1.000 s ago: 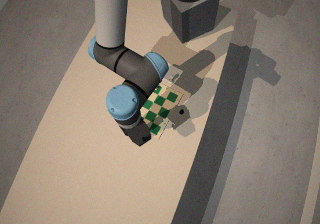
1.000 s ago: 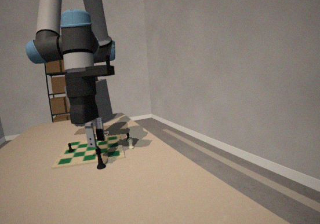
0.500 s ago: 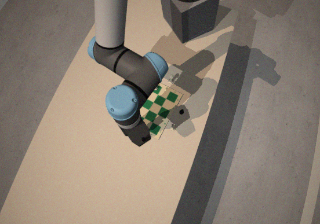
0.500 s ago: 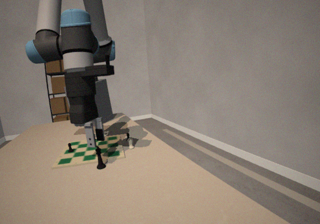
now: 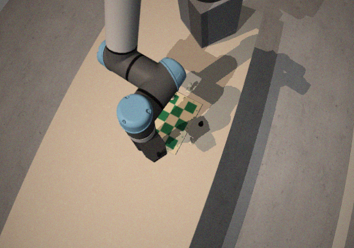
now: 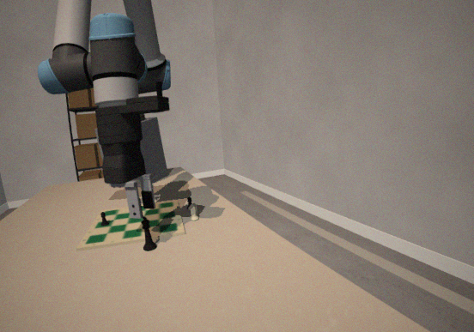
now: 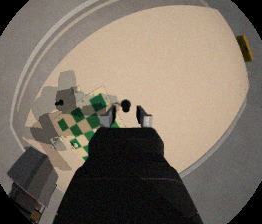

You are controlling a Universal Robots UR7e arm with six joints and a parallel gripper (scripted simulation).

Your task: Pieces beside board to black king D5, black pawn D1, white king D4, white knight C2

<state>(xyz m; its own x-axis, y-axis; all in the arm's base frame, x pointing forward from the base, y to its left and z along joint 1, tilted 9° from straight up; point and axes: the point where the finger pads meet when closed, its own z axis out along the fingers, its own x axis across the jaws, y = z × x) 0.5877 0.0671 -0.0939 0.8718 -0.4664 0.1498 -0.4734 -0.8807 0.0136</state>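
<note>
The black king lies 60 mm below my hand. Also, from my hand: board: 140 mm behind, 90 mm below, 30 mm to the right; small white piece: 220 mm behind, 70 mm below, 40 mm to the right; white knight: 100 mm to the left, 100 mm behind, 70 mm below.
</note>
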